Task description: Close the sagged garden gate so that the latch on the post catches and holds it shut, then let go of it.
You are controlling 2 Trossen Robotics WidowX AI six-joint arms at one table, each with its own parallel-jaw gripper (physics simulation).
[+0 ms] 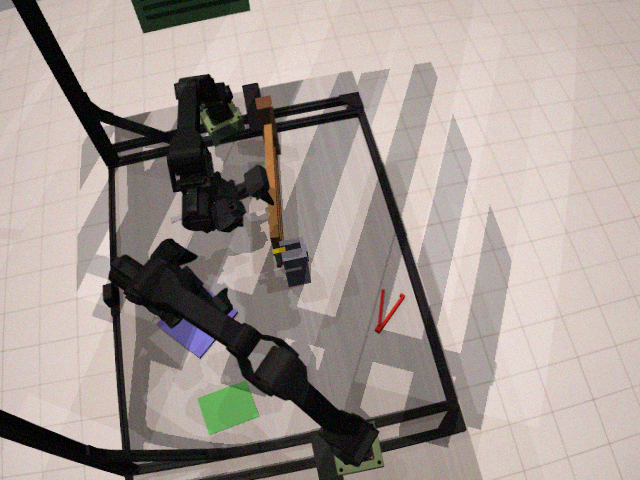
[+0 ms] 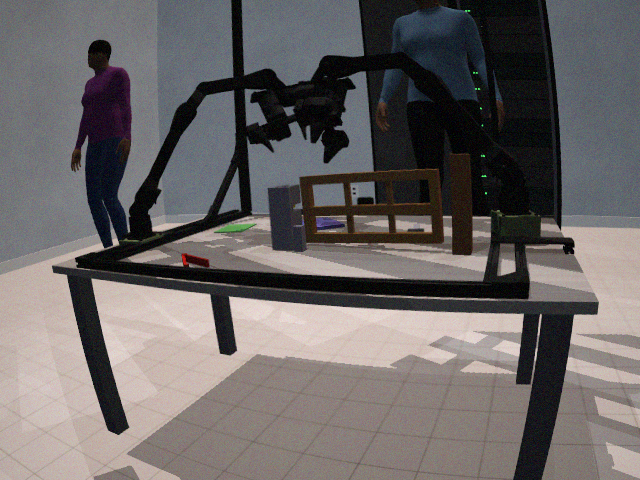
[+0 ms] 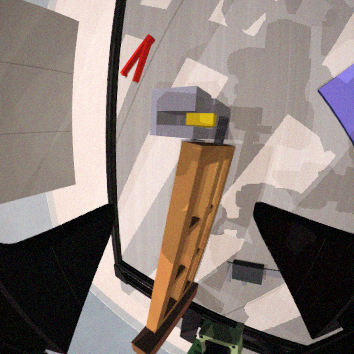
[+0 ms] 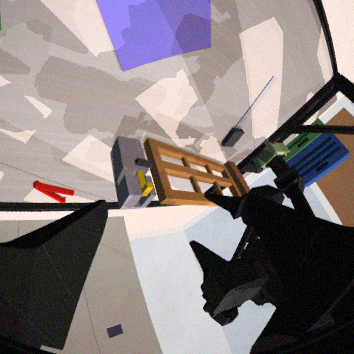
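Seen in the pictures: left gripper, fingertip midpoint: (image 1: 257, 214) (image 2: 319, 153) (image 3: 185, 210) (image 4: 197, 219); right gripper, fingertip midpoint: (image 1: 211, 273) (image 2: 289, 145) (image 4: 178, 204); left arm's base, origin of the base link: (image 1: 219, 114) (image 2: 515, 212) (image 3: 217, 349) (image 4: 274, 160); right arm's base, origin of the base link: (image 1: 356, 447) (image 2: 141, 237).
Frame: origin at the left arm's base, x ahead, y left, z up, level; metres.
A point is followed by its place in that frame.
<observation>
The orange-brown gate (image 1: 270, 180) @[x 0.348, y 0.007, z 0.098 m] (image 2: 369, 209) @[x 0.339, y 0.022, z 0.021 m] (image 3: 167, 260) @[x 0.363, y -0.001, z 0.098 m] (image 4: 156, 172) @[x 0.484, y -0.057, z 0.037 m] stands upright between its brown hinge post (image 1: 264, 105) @[x 0.159, y 0.085, z 0.136 m] (image 2: 461, 206) @[x 0.153, y 0.108, z 0.033 m] (image 4: 237, 177) @[x 0.161, y 0.066, z 0.011 m] and the grey latch post (image 1: 298, 271) @[x 0.552, y -0.031, z 0.011 m] (image 2: 280, 219) @[x 0.533, y 0.000, z 0.005 m] (image 3: 175, 100) @[x 0.536, y -0.035, z 0.076 m] (image 4: 124, 152) @[x 0.534, y -0.058, z -0.017 m]. Its free end is close beside the latch post. A yellow latch piece (image 1: 279, 250) @[x 0.512, y -0.054, z 0.072 m] (image 3: 201, 119) @[x 0.510, y -0.057, z 0.072 m] (image 4: 145, 185) @[x 0.514, y -0.067, z 0.067 m] is at that post's slot; whether it has caught the gate's dark tongue is unclear. My left gripper (image 2: 320, 150) @[x 0.446, y -0.065, z 0.143 m] (image 3: 185, 210) @[x 0.446, y -0.065, z 0.143 m] (image 4: 197, 219) @[x 0.446, y -0.065, z 0.143 m] is open and empty, above the gate. My right gripper (image 2: 287, 144) @[x 0.541, y -0.213, z 0.168 m] (image 4: 178, 204) @[x 0.541, y -0.213, z 0.168 m] is open and empty, away from the gate.
A purple mat (image 1: 193, 338) @[x 0.555, y -0.320, z -0.055 m] (image 3: 342, 95) @[x 0.528, y -0.230, z -0.055 m] (image 4: 155, 35) @[x 0.506, y -0.255, z -0.055 m] lies below my right arm, and a green mat (image 1: 227, 408) @[x 0.744, y -0.319, z -0.062 m] (image 2: 235, 227) @[x 0.742, y -0.322, z -0.061 m] lies nearby. A red V-shaped piece (image 1: 378, 328) @[x 0.746, y 0.071, z -0.048 m] (image 2: 195, 259) @[x 0.704, y 0.107, z -0.053 m] (image 3: 145, 50) @[x 0.721, y 0.087, z -0.054 m] (image 4: 50, 189) @[x 0.715, y 0.092, z -0.050 m] lies beyond the latch post. A black frame (image 1: 387, 191) @[x 0.433, y 0.286, z -0.050 m] edges the table.
</observation>
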